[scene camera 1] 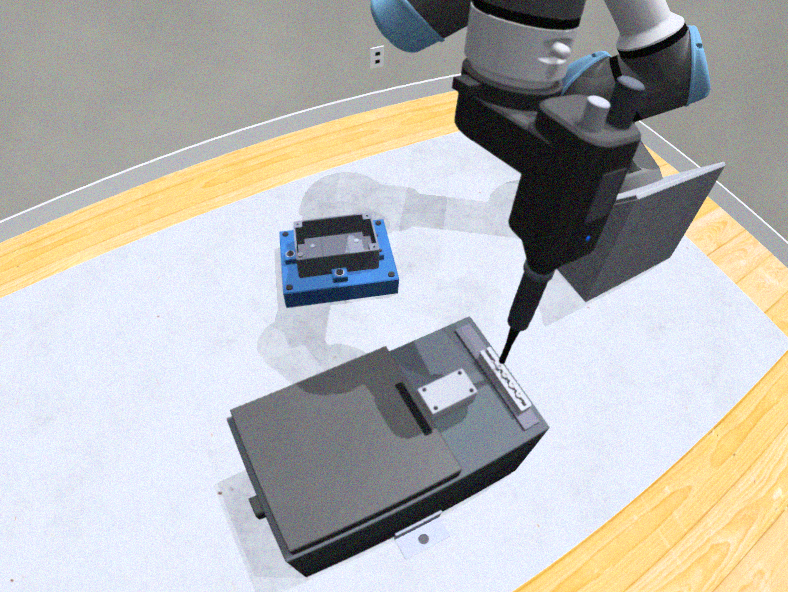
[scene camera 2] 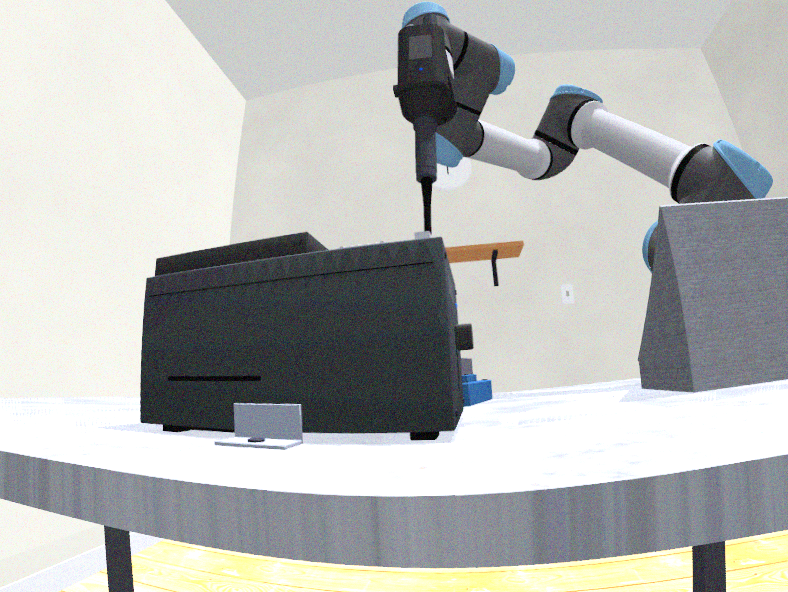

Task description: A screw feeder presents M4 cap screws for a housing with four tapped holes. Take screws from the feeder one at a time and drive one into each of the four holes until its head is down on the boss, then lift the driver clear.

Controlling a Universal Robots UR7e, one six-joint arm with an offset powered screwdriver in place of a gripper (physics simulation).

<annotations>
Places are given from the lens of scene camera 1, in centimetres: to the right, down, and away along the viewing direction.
pale screw rail (scene camera 1: pixel 521 405): 12, 11, 47
</annotations>
